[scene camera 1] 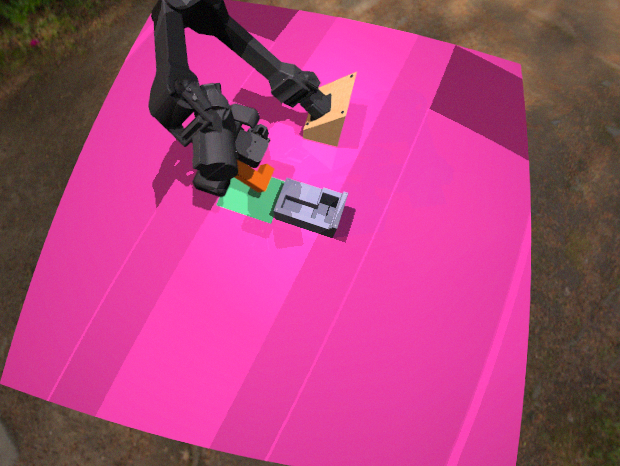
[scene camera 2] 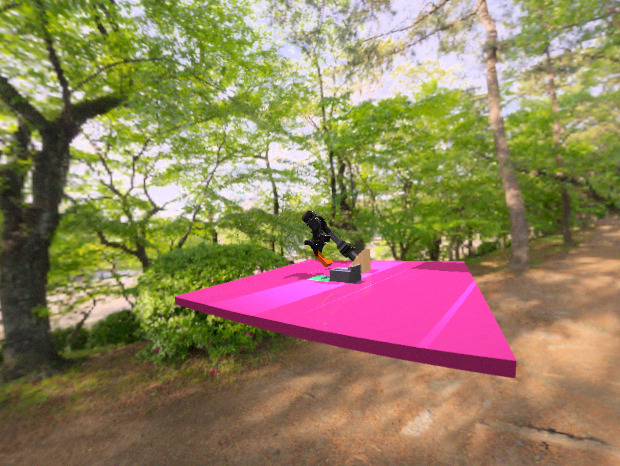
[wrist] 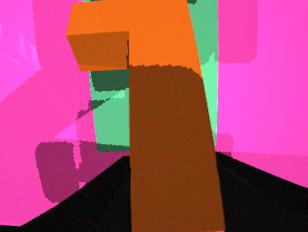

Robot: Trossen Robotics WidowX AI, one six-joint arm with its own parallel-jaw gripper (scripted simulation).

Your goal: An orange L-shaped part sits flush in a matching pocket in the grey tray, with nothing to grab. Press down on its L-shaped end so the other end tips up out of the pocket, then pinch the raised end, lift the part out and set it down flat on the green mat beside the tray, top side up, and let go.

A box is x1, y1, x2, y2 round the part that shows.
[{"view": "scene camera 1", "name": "my gripper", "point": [235, 167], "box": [192, 103, 270, 197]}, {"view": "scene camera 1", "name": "orange L-shaped part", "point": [258, 180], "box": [234, 160, 273, 191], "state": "held by my gripper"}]
